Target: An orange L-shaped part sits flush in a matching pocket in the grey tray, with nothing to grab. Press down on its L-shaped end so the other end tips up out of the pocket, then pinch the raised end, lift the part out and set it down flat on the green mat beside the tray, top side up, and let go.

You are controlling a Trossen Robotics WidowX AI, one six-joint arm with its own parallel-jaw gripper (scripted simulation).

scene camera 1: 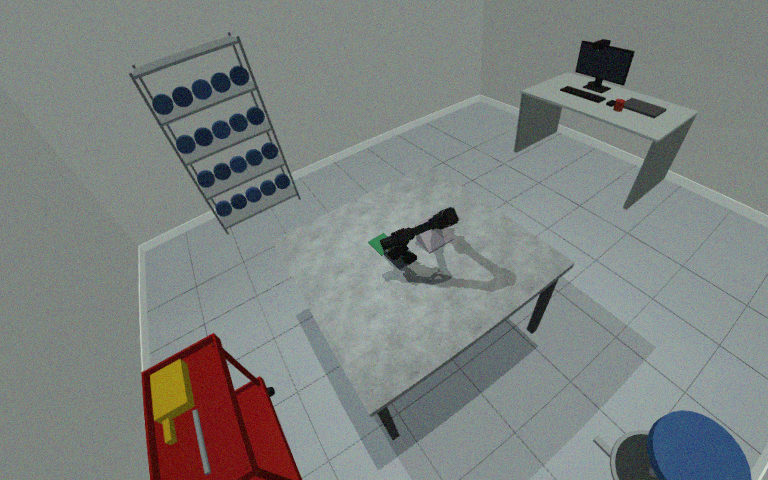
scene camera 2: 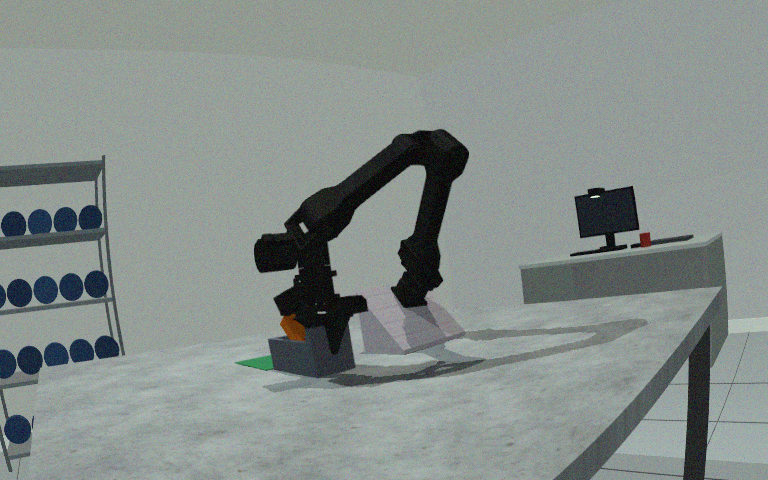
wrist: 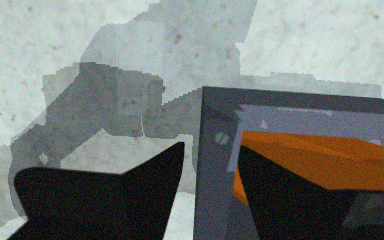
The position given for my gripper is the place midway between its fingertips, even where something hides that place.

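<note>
My gripper [scene camera 2: 327,353], visible. Gripper [wrist: 210,149] too.
</note>
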